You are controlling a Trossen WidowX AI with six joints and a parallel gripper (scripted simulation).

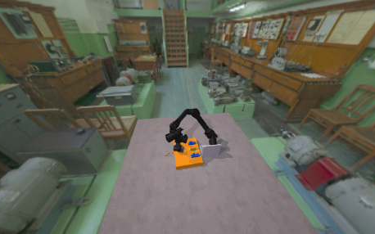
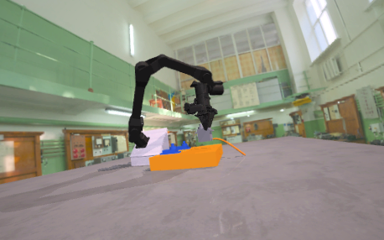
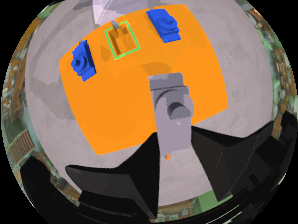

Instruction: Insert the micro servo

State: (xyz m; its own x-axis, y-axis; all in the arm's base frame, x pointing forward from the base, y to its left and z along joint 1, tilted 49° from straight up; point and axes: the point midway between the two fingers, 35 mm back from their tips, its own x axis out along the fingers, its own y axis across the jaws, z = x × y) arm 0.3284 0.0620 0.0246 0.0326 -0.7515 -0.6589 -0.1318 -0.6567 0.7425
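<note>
Right now my gripper tip is 30 mm past the orange deck, 20 mm to the left of it and 100 mm above it.
</note>
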